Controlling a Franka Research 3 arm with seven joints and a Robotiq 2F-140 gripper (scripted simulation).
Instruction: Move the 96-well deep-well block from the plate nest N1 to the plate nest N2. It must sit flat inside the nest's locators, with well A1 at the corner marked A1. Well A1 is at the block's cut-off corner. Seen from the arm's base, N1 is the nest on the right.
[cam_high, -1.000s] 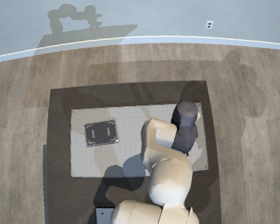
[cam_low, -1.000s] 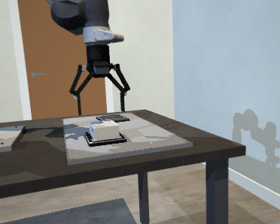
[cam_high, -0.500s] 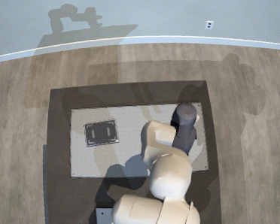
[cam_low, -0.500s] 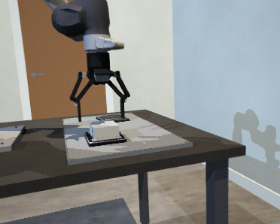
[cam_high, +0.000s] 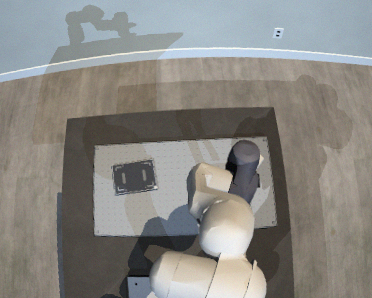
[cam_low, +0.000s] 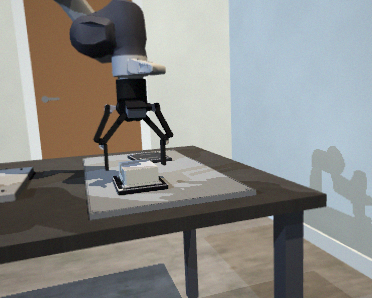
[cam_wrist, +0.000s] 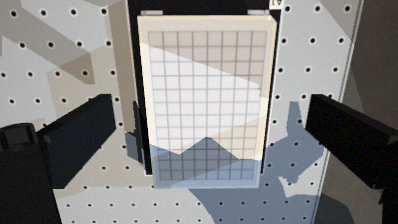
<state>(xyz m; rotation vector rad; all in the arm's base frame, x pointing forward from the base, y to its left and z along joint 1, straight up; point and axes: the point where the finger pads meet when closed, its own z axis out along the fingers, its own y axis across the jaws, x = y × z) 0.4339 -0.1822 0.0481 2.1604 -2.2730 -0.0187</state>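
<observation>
The 96-well deep-well block lies 2 cm below my hand. Round my hand: black plate nest (12 cm ahead, 34 cm to the left, 5 cm below); A1 mark (5 cm behind, 7 cm to the right, 4 cm below).
</observation>
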